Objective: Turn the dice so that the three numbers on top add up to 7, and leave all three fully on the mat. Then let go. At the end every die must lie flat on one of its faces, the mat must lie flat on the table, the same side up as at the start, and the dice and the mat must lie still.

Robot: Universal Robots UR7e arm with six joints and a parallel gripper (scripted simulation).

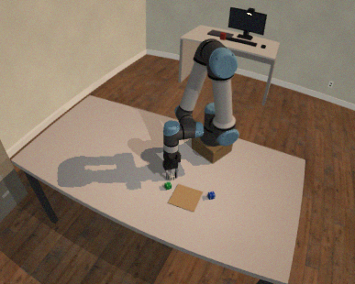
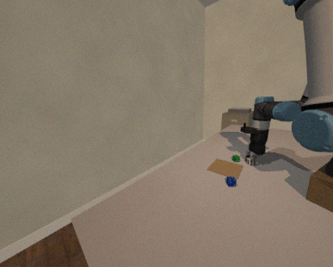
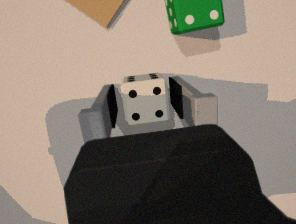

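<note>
The white die lies 1 cm below my hand. Also, from my hand: blue die: 6 cm ahead, 24 cm to the left, 1 cm below; then green die: 7 cm ahead, 1 cm below; then tan mat: 10 cm ahead, 11 cm to the left, 2 cm below.
</note>
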